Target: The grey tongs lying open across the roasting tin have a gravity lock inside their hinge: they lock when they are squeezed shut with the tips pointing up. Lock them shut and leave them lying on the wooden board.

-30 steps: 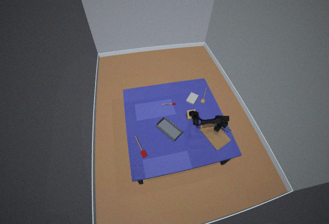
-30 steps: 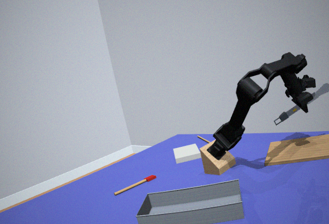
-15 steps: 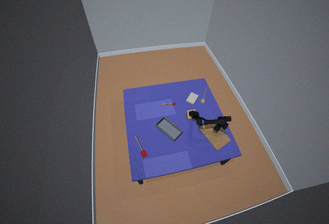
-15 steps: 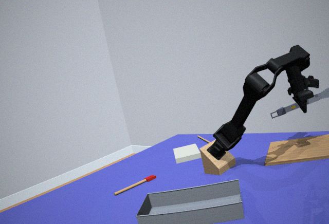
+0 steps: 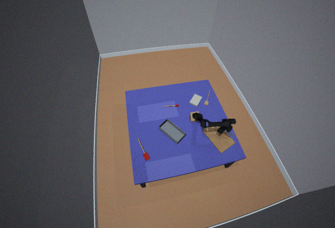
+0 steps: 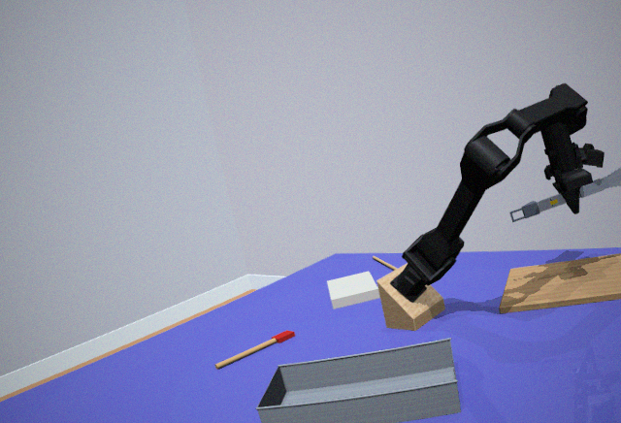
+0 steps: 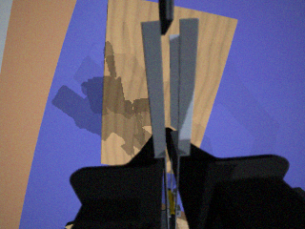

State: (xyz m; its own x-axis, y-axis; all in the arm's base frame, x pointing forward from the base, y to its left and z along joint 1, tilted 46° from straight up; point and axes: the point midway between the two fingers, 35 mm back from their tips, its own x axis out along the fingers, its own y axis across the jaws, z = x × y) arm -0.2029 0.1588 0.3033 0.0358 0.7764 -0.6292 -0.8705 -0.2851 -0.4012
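My gripper tip is 150 mm above the wooden board. Round my gripper tip: grey roasting tin (530 mm ahead, 220 mm to the right, 130 mm below); then red spatula (910 mm ahead, 70 mm to the right, 150 mm below); then block (60 mm ahead, 600 mm to the right, 140 mm below).
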